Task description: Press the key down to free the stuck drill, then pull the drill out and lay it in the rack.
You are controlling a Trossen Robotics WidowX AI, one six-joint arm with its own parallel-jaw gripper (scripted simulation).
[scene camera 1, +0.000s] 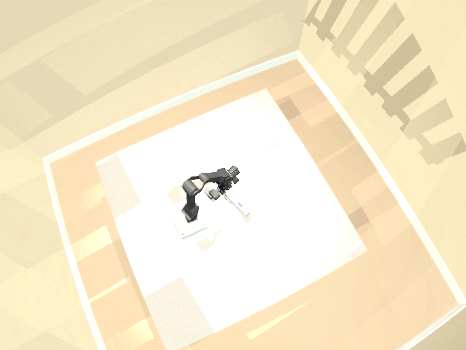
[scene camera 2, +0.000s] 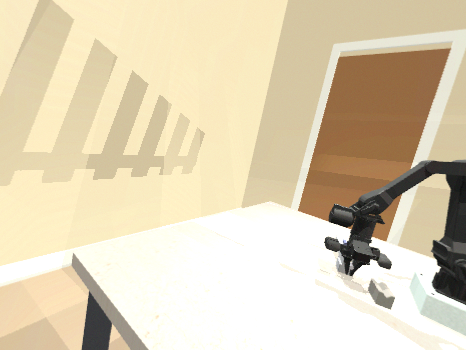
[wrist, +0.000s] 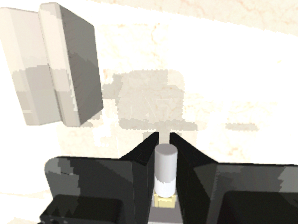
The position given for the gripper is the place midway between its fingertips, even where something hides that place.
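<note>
A drill (wrist: 165,154) and a grey rack (wrist: 57,78) are visible in the scene. The robot's gripper (wrist: 164,137) appears with them, and scene camera 2 shows the gripper (scene camera 2: 348,274) as well.
</note>
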